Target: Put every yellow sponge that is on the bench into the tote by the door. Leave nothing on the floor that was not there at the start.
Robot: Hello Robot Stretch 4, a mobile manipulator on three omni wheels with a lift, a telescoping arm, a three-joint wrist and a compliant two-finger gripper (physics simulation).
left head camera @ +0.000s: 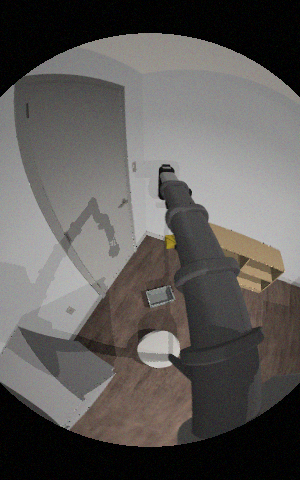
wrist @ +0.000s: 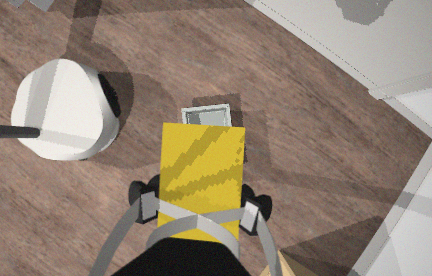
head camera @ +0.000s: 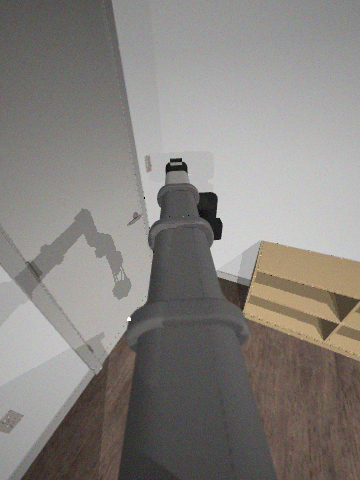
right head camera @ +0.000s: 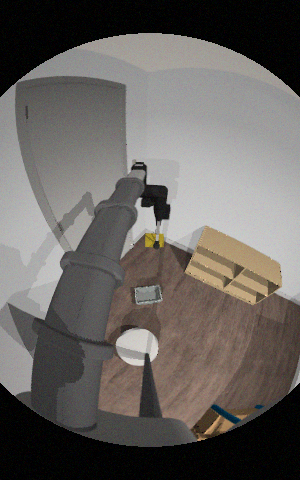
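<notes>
My gripper (wrist: 201, 195) (right head camera: 157, 241) is shut on a yellow sponge (wrist: 202, 160) (right head camera: 149, 240) (left head camera: 170, 242), with one finger on each long side of it. The sponge is held in the air, high above the floor. The grey tote (wrist: 207, 108) (left head camera: 148, 298) (right head camera: 136, 296) stands on the floor; the sponge covers part of it in the wrist view. No sponge shows inside the visible part of the tote. In both side head views the sponge appears beyond the tote, toward the room corner. The bench is not clearly seen.
A white round body (wrist: 60, 110) (left head camera: 158, 349) (right head camera: 136, 347) is near the tote. A wooden shelf unit (head camera: 305, 265) (left head camera: 250, 241) (right head camera: 240, 250) stands by the wall. A grey door (head camera: 65, 130) (left head camera: 80, 150) (right head camera: 75, 145) is at the left. A wooden object with blue parts (right head camera: 226, 414) shows at lower right.
</notes>
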